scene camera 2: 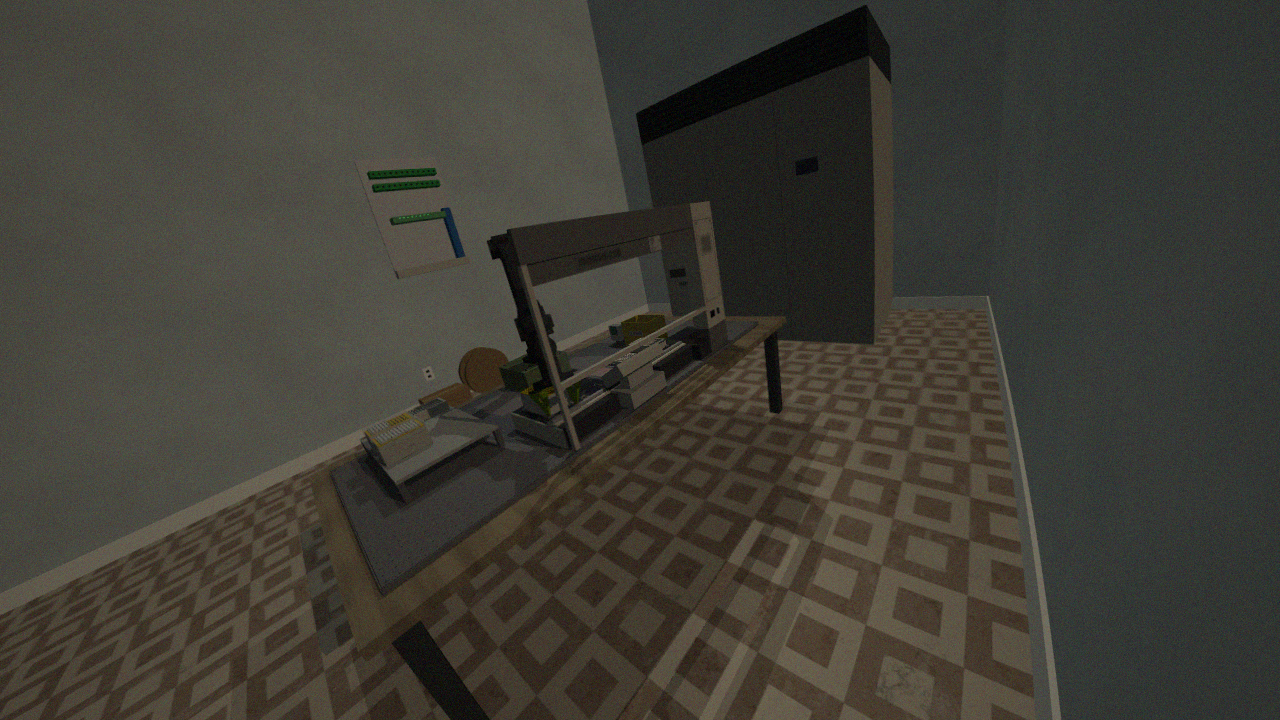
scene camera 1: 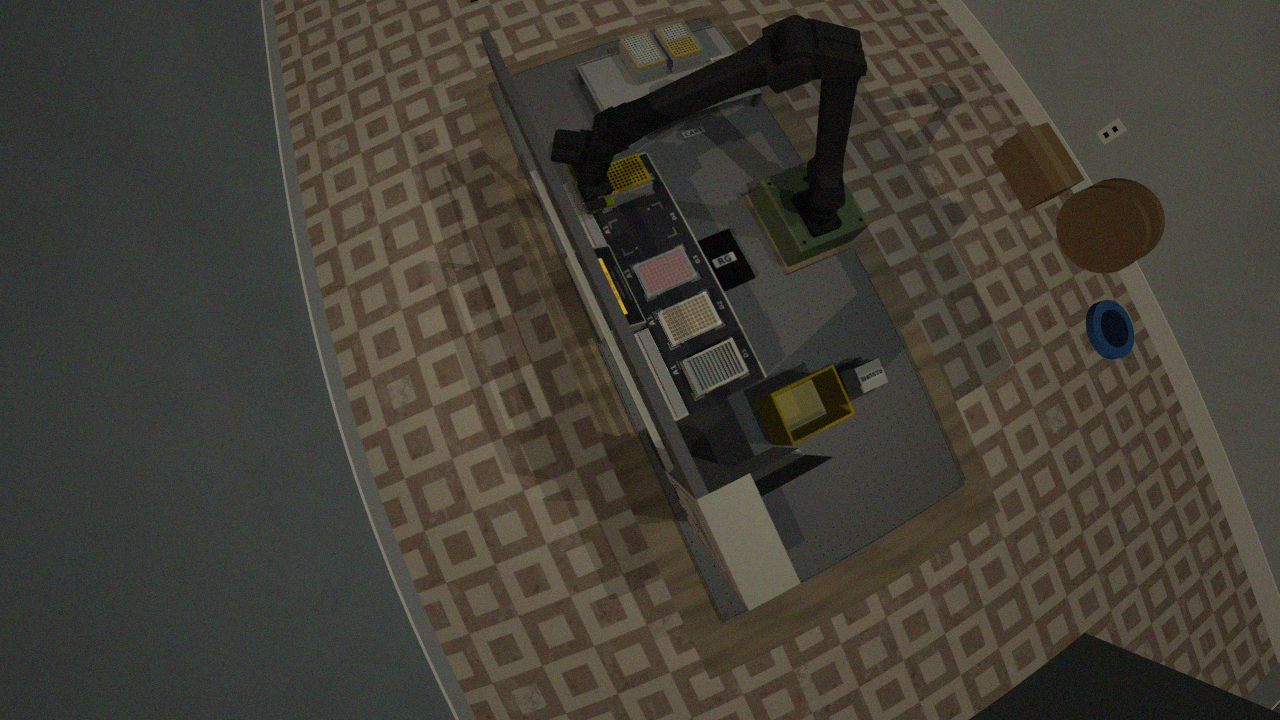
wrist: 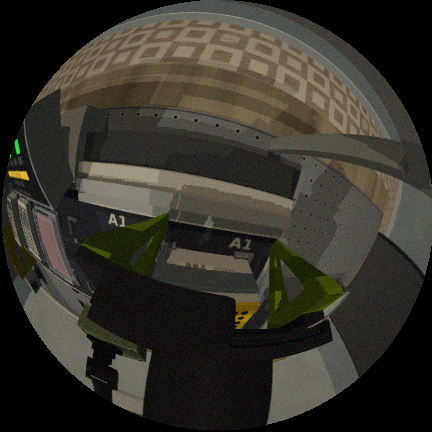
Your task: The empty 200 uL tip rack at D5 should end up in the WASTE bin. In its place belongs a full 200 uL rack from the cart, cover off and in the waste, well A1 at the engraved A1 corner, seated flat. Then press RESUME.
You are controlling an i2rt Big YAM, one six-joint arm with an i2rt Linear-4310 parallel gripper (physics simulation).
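Places are measured from the arm's base along level axes (x ahead, y right, z down), in centimetres.
Pixels of known places: gripper, between the fingertips: (scene camera 1: 584, 196) (wrist: 222, 233); arm's base, origin of its link: (scene camera 1: 815, 212) (wrist: 104, 343).
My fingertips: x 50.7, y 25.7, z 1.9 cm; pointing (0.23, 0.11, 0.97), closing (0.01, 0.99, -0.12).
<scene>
For each thing: its middle in the pictures, then the offset to it from my fingertips. "pt": a spot on its surface instead.
- empty 200 uL rack, middle of its body: (wrist: 195, 311) (scene camera 1: 621, 181) (scene camera 2: 544, 398) dz -1.9, dx -9.4, dy -0.6 cm
- cart, middle of its body: (scene camera 1: 669, 83) (scene camera 2: 427, 441) dz +3.7, dx -36.1, dy +28.5 cm
- rack with a white-dotted top, middle of its body: (scene camera 1: 642, 50) (scene camera 2: 398, 432) dz -4.8, dx -30.6, dy +35.2 cm
- rack with a partly yellow top, middle of its body: (scene camera 1: 678, 40) (scene camera 2: 388, 425) (wrist: 288, 355) dz -4.8, dx -41.4, dy +35.4 cm
- yellow waste bin, a spot on its surface: (scene camera 1: 844, 391) pt dz -6.5, dx -33.5, dy -66.9 cm
- pale squarish thing, middle of its body: (scene camera 1: 794, 407) dz +5.2, dx -25.7, dy -66.4 cm
- RESUME button box, middle of its body: (scene camera 1: 860, 378) (scene camera 2: 619, 334) (wrist: 33, 278) dz +1.8, dx -43.1, dy -66.8 cm
- striped, middle of its body: (scene camera 1: 714, 367) (scene camera 2: 647, 345) dz -0.4, dx -10.6, dy -50.2 cm
- display, a spot on its surface: (scene camera 1: 613, 286) pt dz -5.1, dx +3.0, dy -26.0 cm
- machine's frame bar, a spot on its surface: (scene camera 2: 608, 236) pt dz -43.2, dx +9.6, dy -22.8 cm
- black RG pad, a spot on its surface: (scene camera 1: 739, 274) pt dz +6.2, dx -28.0, dy -31.3 cm
The empty 200 uL rack (scene camera 1: 629, 172) (wrist: 245, 314) sits at D5, its yellow top full of dark holes. My gripper (scene camera 1: 592, 188) (wrist: 222, 233) is open, with one green finger to each side of the rack's A1 end and nothing gripped. The black gripper body hides most of the rack in the wrist view. On the cart (scene camera 1: 601, 82) (scene camera 2: 458, 445) stand a rack with a white-dotted top (scene camera 1: 642, 50) and a rack with a partly yellow top (scene camera 1: 677, 40). The yellow waste bin (scene camera 1: 844, 391) holds a pale squarish thing (scene camera 1: 799, 402). The RESUME button box (scene camera 1: 868, 376) is beside the bin.
Pink (scene camera 1: 666, 272), tan (scene camera 1: 689, 318) and striped (scene camera 1: 716, 366) labware stands along the deck. A display (scene camera 1: 613, 286) stands at its edge. The machine's frame bar (scene camera 2: 608, 236) runs above the deck side. A black RG pad (scene camera 1: 739, 274) lies near the green arm base (scene camera 1: 787, 241).
</scene>
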